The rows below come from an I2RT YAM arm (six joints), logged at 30 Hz.
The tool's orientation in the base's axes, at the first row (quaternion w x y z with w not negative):
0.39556, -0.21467, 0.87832, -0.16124
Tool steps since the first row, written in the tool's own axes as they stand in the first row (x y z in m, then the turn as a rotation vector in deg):
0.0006, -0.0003, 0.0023, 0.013, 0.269, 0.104
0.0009, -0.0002, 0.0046, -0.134, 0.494, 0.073
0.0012, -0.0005, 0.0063, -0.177, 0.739, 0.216
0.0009, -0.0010, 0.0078, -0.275, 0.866, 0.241
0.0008, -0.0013, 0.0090, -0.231, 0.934, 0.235
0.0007, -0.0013, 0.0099, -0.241, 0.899, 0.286
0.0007, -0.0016, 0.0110, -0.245, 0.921, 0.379
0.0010, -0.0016, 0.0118, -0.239, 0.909, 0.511
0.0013, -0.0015, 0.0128, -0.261, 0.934, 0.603
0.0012, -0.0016, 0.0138, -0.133, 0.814, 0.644
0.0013, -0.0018, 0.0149, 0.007, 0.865, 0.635
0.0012, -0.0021, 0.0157, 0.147, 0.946, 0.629
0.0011, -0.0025, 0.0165, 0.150, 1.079, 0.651
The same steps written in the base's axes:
0.0015, -0.0008, -0.0017, 0.005, 0.212, -0.196
0.0030, -0.0011, -0.0034, 0.012, 0.482, -0.186
0.0042, -0.0017, -0.0045, 0.086, 0.697, -0.361
0.0057, -0.0022, -0.0051, 0.132, 0.853, -0.373
0.0067, -0.0025, -0.0056, 0.084, 0.889, -0.428
0.0075, -0.0026, -0.0061, 0.138, 0.859, -0.438
0.0084, -0.0030, -0.0067, 0.206, 0.869, -0.505
0.0088, -0.0032, -0.0074, 0.306, 0.841, -0.587
0.0094, -0.0034, -0.0083, 0.383, 0.863, -0.643
0.0102, -0.0035, -0.0088, 0.368, 0.691, -0.695
0.0111, -0.0039, -0.0095, 0.265, 0.665, -0.800
0.0118, -0.0042, -0.0098, 0.157, 0.664, -0.920
0.0126, -0.0046, -0.0100, 0.139, 0.774, -0.996

